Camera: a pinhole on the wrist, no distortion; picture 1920 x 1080 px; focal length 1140.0 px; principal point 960.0 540.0 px. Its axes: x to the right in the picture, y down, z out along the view. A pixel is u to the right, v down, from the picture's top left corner.
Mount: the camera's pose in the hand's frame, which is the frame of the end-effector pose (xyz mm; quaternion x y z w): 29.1 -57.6 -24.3 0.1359 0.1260 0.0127 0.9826
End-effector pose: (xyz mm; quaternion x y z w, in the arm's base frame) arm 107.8 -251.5 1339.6 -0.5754 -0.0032 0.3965 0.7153
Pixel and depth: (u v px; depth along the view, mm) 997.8 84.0 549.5
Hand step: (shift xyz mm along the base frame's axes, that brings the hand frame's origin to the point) 162.8 442.3 401.7
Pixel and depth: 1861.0 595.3 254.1
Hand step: 177.1 298.5 9.8
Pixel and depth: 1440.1 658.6 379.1
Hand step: 115.0 403.4 66.4
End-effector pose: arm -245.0 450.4 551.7 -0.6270 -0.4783 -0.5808 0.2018
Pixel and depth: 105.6 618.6 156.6
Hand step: 8.3 151.4 -107.8
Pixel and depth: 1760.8 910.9 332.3
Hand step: 70.1 344.8 241.7
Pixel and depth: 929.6 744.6 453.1
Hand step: 125.7 435.9 -11.6
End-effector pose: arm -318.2 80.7 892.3 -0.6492 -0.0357 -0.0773 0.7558
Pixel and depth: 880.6 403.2 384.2
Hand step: 79.5 286.6 265.9
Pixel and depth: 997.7 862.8 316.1
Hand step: 122.4 271.6 116.4
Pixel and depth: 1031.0 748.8 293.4
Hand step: 117.8 235.2 138.9
